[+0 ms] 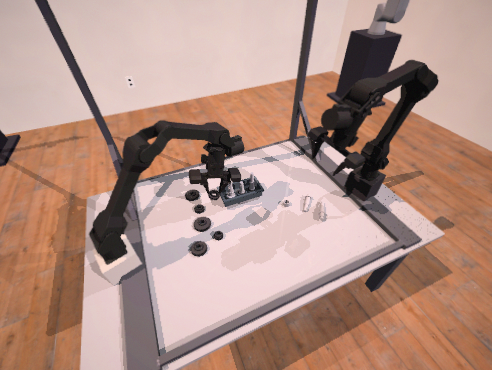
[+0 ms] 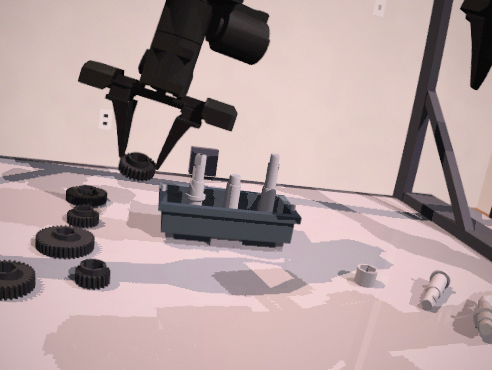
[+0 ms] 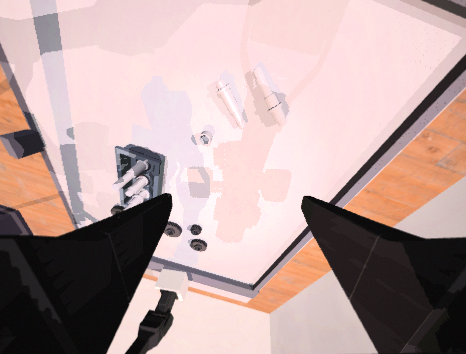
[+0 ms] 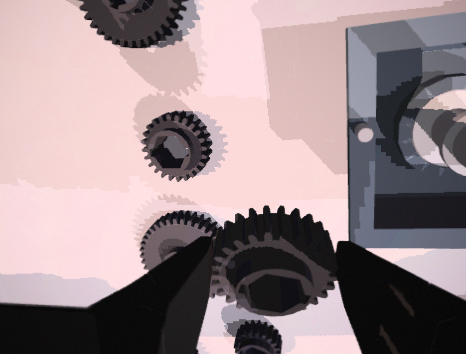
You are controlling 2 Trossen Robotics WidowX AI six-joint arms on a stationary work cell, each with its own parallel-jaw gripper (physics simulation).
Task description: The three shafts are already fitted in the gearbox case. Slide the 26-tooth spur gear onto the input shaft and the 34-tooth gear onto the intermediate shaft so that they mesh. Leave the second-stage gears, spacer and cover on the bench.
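Places are measured from the left arm's base along level axes (x back, y right, z up), in metres.
Pixels of known places: left gripper, between the fingertips: (image 1: 322, 166) (image 3: 238, 200); right gripper, between the fingertips: (image 1: 213, 193) (image 2: 138, 163) (image 4: 273, 250); left arm's base, origin of its link: (image 1: 367, 173); right arm's base, origin of its link: (image 1: 114, 251) (image 3: 169, 294).
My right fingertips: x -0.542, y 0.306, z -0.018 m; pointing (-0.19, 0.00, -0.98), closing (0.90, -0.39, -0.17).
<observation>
For each thing: its top centre in the pictures, then the offset to it from my right fingertips.
- dark grey gearbox case, centre of its top: (image 2: 228, 193) (image 3: 135, 189) (image 1: 240, 186) dx +0.120, dy -0.009, dz -0.032 m
- dark spur gear, centre of its top: (image 4: 268, 298) (image 2: 139, 153) (image 1: 213, 191) dx -0.003, dy -0.007, dz +0.015 m
- grey spacer, centre of its top: (image 2: 367, 268) (image 3: 204, 139) (image 1: 286, 201) dx +0.242, dy -0.164, dz -0.071 m
The dark grey gearbox case (image 1: 238, 200) (image 2: 226, 224) (image 3: 123, 158) (image 4: 361, 88) stands on the bench with three pale shafts upright in it (image 2: 198, 176) (image 2: 232, 192) (image 2: 272, 176). My right gripper (image 1: 214, 191) (image 2: 138, 165) (image 4: 273, 250) is shut on a dark spur gear (image 1: 214, 194) (image 2: 137, 167) (image 4: 274, 260). It holds the gear a little above the bench, just left of the case's left end. My left gripper (image 1: 326, 163) (image 3: 238, 200) is open and empty, high over the bench's far right edge.
Several dark gears (image 1: 192, 194) (image 1: 202, 223) (image 1: 198, 248) (image 2: 86, 194) (image 2: 92, 273) (image 4: 177, 145) lie left of the case. A grey spacer (image 1: 285, 202) (image 2: 366, 275) (image 3: 205, 138) and two pale loose parts (image 1: 306, 202) (image 1: 321, 211) lie to its right. A frame post (image 1: 301, 73) stands behind.
</observation>
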